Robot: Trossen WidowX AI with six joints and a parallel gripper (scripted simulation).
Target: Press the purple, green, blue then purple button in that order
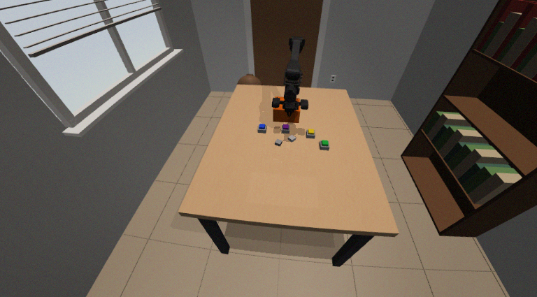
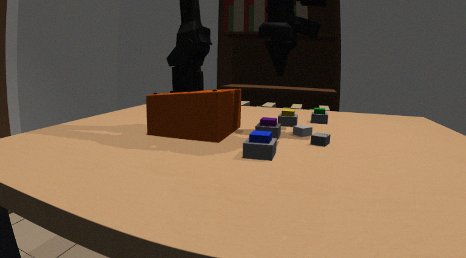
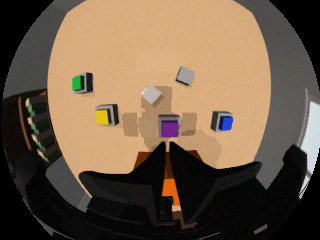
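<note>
Now: the green button 12 cm ahead of my gripper tip, 19 cm to the left of it and 10 cm below it. The rest, counted from my gripper tip: purple button 2 cm behind, 1 cm to the right, 10 cm below; then dark grey block 9 cm ahead, 6 cm to the right, 12 cm below; then light grey block 5 cm ahead, 2 cm to the left, 12 cm below.
</note>
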